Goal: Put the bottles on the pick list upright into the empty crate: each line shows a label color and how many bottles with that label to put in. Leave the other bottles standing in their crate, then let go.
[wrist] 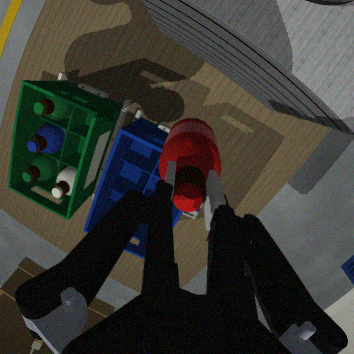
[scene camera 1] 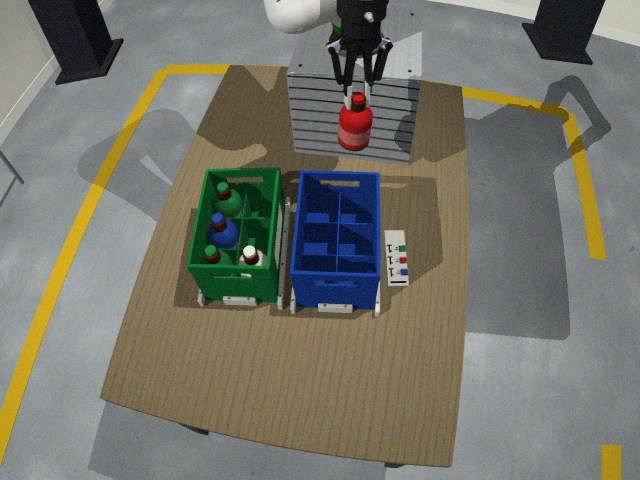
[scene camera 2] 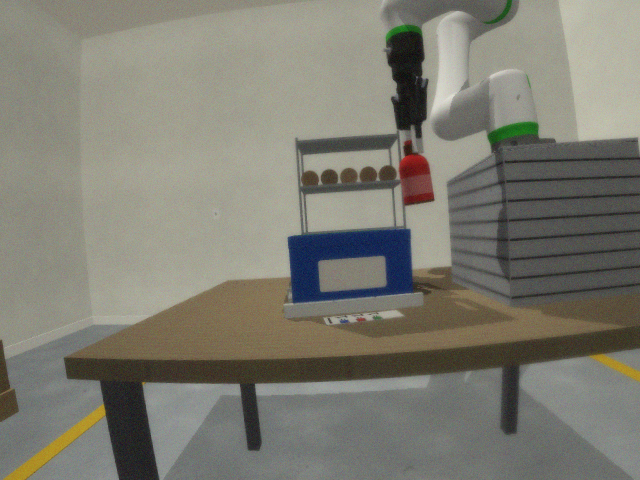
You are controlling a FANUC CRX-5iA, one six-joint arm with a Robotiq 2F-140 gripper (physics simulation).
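Frame: origin at the arm's base, x ahead, y left, z up, level; millimetres.
Seen in the pictures: gripper, fingertip midpoint: (wrist: pixel 189 177) (scene camera 1: pixel 356 104) (scene camera 2: pixel 413 154).
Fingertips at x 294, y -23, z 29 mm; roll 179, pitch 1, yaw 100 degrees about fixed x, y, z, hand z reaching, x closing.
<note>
Pixels of each thing's top centre, then the offset from my fingertips to it. "spot": a spot on its surface instead. Level surfaces: height alone.
- red bottle, top centre: (wrist: pixel 187 191) (scene camera 1: pixel 356 92) (scene camera 2: pixel 411 140) dx +0, dy -1, dz +34 mm
- green crate, top centre: (scene camera 1: pixel 234 214) (wrist: pixel 43 155) dx +154, dy -281, dz -181 mm
- back-left green bottle, top centre: (wrist: pixel 37 107) (scene camera 1: pixel 222 186) dx +61, dy -322, dz -193 mm
- blue bottle, top centre: (scene camera 1: pixel 217 217) (wrist: pixel 31 146) dx +152, dy -324, dz -193 mm
- front-left green bottle, top centre: (scene camera 1: pixel 210 249) (wrist: pixel 25 176) dx +239, dy -332, dz -193 mm
- front-right white bottle, top centre: (scene camera 1: pixel 249 250) (wrist: pixel 55 192) dx +243, dy -242, dz -193 mm
- pick list, surface spot: (scene camera 2: pixel 395 314) (scene camera 1: pixel 397 234) spot: dx +113, dy +109, dz -355 mm
- wooden table, surface height: dz -357 mm
My gripper (scene camera 1: pixel 357 99) (scene camera 2: pixel 412 144) (wrist: pixel 189 177) is shut on the neck of a red bottle (scene camera 1: pixel 355 121) (scene camera 2: pixel 416 178) (wrist: pixel 188 145). The bottle hangs roughly upright in the air, behind the blue crate (scene camera 1: pixel 336 294) (scene camera 2: pixel 302 268) (wrist: pixel 103 180) in scene camera 1. No bottle shows in the blue crate's compartments. The green crate (scene camera 1: pixel 232 287) (wrist: pixel 83 165) holds a back-left green bottle (scene camera 1: pixel 227 202) (wrist: pixel 58 109), a blue bottle (scene camera 1: pixel 223 235) (wrist: pixel 51 138), a front-left green bottle (scene camera 1: pixel 210 253) (wrist: pixel 44 169) and a front-right white bottle (scene camera 1: pixel 250 254) (wrist: pixel 66 179). The pick list (scene camera 1: pixel 394 239) (scene camera 2: pixel 395 314) shows 1 green, 1 red, 1 blue.
The grey ribbed robot base (scene camera 1: pixel 310 116) (scene camera 2: pixel 568 222) (wrist: pixel 240 60) stands close behind the held bottle in scene camera 1. White brackets (scene camera 1: pixel 334 308) (scene camera 2: pixel 356 304) edge the crates on the wooden table (scene camera 1: pixel 289 372) (scene camera 2: pixel 217 330). A shelf rack (scene camera 2: pixel 346 144) stands in the background.
</note>
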